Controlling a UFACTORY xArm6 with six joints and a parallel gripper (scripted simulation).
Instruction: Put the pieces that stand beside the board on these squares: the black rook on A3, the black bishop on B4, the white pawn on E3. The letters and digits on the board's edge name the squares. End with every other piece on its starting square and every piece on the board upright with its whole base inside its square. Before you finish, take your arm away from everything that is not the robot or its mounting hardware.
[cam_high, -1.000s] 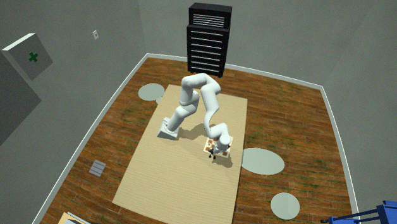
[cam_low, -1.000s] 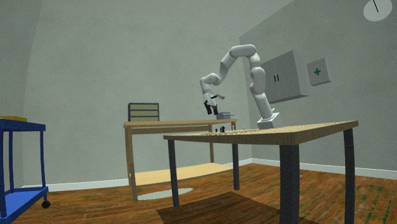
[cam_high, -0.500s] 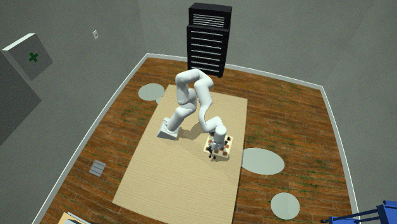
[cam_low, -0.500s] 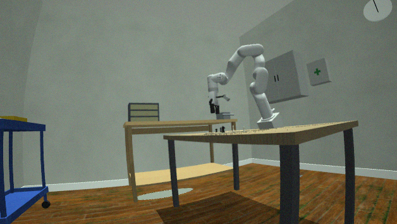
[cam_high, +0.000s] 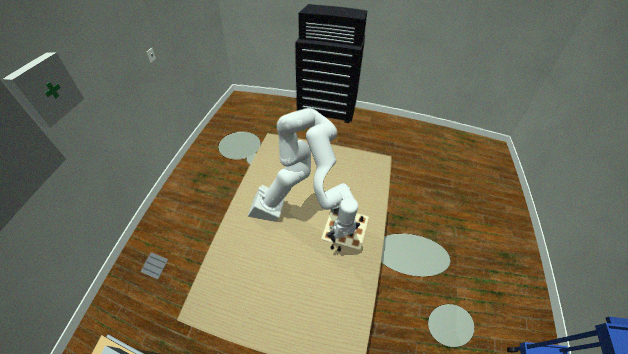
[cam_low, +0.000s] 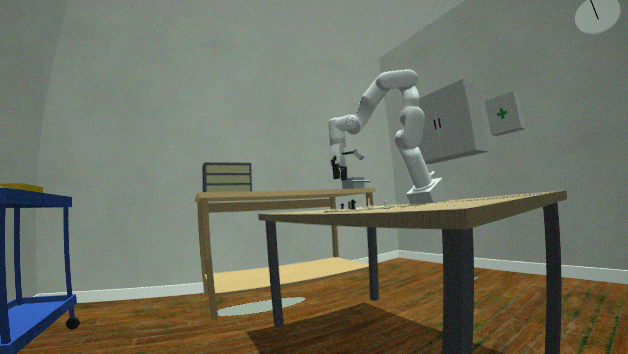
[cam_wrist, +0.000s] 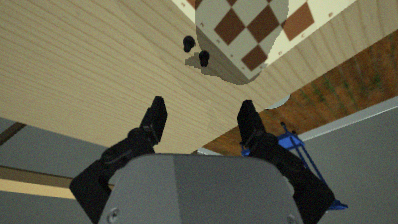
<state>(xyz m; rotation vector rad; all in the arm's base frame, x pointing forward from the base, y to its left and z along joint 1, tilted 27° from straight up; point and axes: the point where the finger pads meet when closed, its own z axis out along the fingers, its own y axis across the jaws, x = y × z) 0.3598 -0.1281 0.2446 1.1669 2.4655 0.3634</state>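
My hand is 140 mm above the black chess piece. Also, from my hand: chessboard (140 mm to the left, 150 mm below); white pawn (40 mm behind, 280 mm to the left, 140 mm below).
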